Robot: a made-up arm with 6 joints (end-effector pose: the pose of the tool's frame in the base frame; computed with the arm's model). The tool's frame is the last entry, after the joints.
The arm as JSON. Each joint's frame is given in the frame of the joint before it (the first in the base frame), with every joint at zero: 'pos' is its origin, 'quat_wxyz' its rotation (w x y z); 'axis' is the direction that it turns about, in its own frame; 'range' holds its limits. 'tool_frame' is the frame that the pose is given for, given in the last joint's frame.
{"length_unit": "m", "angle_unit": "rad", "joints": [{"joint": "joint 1", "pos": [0.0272, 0.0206, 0.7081], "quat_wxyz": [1.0, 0.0, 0.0, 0.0], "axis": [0.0, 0.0, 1.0], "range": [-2.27, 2.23]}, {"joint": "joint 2", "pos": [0.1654, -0.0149, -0.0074], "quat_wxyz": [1.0, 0.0, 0.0, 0.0], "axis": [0.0, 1.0, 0.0], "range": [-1.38, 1.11]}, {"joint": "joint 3", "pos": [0.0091, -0.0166, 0.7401], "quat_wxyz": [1.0, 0.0, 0.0, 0.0], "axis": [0.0, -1.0, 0.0], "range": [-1.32, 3.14]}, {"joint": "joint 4", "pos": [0.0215, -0.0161, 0.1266], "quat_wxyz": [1.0, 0.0, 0.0, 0.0], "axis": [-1.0, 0.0, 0.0], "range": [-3.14, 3.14]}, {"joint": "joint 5", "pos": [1.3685, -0.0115, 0.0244], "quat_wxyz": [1.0, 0.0, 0.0, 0.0], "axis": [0.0, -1.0, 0.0], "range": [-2.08, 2.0]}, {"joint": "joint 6", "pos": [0.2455, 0.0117, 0.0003], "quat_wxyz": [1.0, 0.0, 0.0, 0.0], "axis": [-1.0, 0.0, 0.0], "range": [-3.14, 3.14]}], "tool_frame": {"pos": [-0.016, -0.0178, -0.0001], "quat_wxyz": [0.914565, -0.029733, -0.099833, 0.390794]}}
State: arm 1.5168 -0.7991 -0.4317 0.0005 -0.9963 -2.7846
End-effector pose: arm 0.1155 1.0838 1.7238 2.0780 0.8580 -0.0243
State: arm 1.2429 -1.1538 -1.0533 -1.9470 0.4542 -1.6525
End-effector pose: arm 0.5168 0.9941 1.2573 -2.8953 -0.0663 0.8067
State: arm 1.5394 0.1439 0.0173 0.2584 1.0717 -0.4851
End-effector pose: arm 0.0901 1.8385 1.5840 0.8830 -1.2114 2.3793
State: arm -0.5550 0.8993 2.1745 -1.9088 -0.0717 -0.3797
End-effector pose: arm 0.9527 -0.6046 2.7345 1.2036 -1.8642 1.4231
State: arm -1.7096 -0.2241 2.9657 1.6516 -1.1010 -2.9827
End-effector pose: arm 0.0036 1.5125 1.2291 1.2850 1.6631 -1.8218
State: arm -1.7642 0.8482 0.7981 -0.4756 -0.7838 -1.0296
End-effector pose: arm -0.3962 -2.2056 1.0969 1.1315 -1.2140 -1.1640
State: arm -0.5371 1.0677 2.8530 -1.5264 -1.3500 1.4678
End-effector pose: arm 0.4416 -0.0542 2.4492 -1.8147 -0.5754 1.3172
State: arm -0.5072 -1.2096 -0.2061 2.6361 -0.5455 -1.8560
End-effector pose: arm 0.0976 -0.1387 2.4190 -1.3308 -0.8142 -0.5151
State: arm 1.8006 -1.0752 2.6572 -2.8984 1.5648 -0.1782
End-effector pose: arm 0.5059 -1.6219 0.3869 -0.9577 -0.6307 -0.1546
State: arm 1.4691 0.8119 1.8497 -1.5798 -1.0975 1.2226
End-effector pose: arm 0.0424 1.3967 2.5658 -0.2190 1.1564 -2.5219
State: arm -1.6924 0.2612 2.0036 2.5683 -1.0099 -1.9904
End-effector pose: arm -0.1031 0.1967 2.8434 -2.5240 -1.0997 -1.4890
